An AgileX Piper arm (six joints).
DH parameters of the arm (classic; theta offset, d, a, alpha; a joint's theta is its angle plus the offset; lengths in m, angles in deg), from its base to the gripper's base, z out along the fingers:
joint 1: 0 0.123 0 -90
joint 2: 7.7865 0 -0.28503 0
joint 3: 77.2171 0 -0.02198 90
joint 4: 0 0.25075 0 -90
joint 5: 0 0 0 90
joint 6: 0 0.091 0 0
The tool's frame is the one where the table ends.
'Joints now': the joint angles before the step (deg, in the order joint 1, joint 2, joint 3, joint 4, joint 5, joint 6). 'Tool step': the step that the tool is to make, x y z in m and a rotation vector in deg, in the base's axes. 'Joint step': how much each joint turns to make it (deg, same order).
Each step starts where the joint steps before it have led.
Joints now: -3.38, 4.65, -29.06, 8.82, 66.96, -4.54
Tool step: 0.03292, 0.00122, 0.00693, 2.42, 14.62, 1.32
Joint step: 0.05, 14.66, -2.85, 1.95, 2.98, -0.04
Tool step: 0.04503, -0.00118, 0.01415, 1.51, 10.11, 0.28
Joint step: -0.01, 15.86, -5.84, 0.98, 0.18, -0.05
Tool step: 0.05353, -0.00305, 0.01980, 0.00, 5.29, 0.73
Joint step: 0.01, 14.95, -9.44, 0.03, -0.07, -0.82
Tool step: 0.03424, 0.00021, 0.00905, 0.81, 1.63, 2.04
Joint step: 0.00, 8.26, -6.09, 1.51, -0.04, -2.22
